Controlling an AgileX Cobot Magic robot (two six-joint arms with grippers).
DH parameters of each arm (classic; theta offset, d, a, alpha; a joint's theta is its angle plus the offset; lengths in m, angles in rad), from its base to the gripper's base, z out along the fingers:
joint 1: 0 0.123 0 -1.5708
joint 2: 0.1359 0 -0.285 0
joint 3: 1.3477 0 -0.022 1.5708
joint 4: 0 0.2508 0 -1.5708
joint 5: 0 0 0.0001 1.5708
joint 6: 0 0.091 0 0
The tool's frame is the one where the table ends.
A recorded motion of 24 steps. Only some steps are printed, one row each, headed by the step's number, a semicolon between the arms.
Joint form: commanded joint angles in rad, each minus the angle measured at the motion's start. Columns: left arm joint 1, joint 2, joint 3, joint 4, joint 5, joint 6; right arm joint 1, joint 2, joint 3, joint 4, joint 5, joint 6.
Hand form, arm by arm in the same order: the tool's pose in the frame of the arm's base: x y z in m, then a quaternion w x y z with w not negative. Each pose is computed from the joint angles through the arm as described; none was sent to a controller.
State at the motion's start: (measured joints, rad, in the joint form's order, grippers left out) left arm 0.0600 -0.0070 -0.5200 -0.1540 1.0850 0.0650; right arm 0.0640 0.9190 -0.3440 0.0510 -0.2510 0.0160
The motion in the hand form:
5: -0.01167 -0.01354 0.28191 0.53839 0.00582 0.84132 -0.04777; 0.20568 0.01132 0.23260 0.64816 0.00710 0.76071 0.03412
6: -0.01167 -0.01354 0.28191 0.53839 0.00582 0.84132 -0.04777; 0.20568 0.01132 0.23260 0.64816 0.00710 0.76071 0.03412
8: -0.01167 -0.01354 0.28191 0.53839 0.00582 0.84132 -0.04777; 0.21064 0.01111 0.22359 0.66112 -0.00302 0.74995 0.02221
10: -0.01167 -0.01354 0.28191 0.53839 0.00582 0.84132 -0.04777; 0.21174 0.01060 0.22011 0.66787 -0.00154 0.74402 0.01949
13: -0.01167 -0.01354 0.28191 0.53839 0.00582 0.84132 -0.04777; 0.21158 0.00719 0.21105 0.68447 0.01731 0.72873 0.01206
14: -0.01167 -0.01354 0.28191 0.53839 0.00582 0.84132 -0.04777; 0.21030 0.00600 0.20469 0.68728 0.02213 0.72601 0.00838
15: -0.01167 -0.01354 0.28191 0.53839 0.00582 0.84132 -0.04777; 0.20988 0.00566 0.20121 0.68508 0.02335 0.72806 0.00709
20: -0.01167 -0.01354 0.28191 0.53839 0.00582 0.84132 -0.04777; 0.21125 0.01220 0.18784 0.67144 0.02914 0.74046 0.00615
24: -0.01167 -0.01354 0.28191 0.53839 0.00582 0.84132 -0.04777; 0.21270 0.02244 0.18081 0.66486 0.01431 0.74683 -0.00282
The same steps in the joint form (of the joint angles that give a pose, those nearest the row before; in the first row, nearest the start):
5: 0.0000 -0.0210 0.0020 -0.0070 -0.0130 -0.0040; 0.0000 0.2010 0.0220 -0.0120 -0.3020 0.0160
6: 0.0000 -0.0210 0.0020 -0.0070 -0.0130 -0.0040; 0.0000 0.2010 0.0220 -0.0120 -0.3020 0.0160
8: 0.0000 -0.0210 0.0020 -0.0070 -0.0130 -0.0040; 0.0000 0.2670 0.0430 -0.0091 -0.4220 -0.0160
10: 0.0000 -0.0210 0.0020 -0.0070 -0.0130 -0.0040; 0.0000 0.2920 0.0540 -0.0020 -0.4760 -0.0220
13: 0.0000 -0.0210 0.0020 -0.0070 -0.0130 -0.0040; 0.0000 0.3490 0.0890 0.0410 -0.6140 -0.0300
14: 0.0000 -0.0210 0.0020 -0.0070 -0.0130 -0.0040; 0.0000 0.3790 0.1100 0.0520 -0.6730 -0.0310
15: 0.0000 -0.0210 0.0020 -0.0070 -0.0130 -0.0040; 0.0000 0.3930 0.1180 0.0550 -0.6890 -0.0310
20: 0.0000 -0.0210 0.0020 -0.0070 -0.0130 -0.0040; 0.0590 0.4590 0.1320 0.1320 -0.7360 -0.0540
24: 0.0000 -0.0210 0.0020 -0.0070 -0.0130 -0.0040; 0.1340 0.5030 0.1320 0.2080 -0.7680 -0.1130

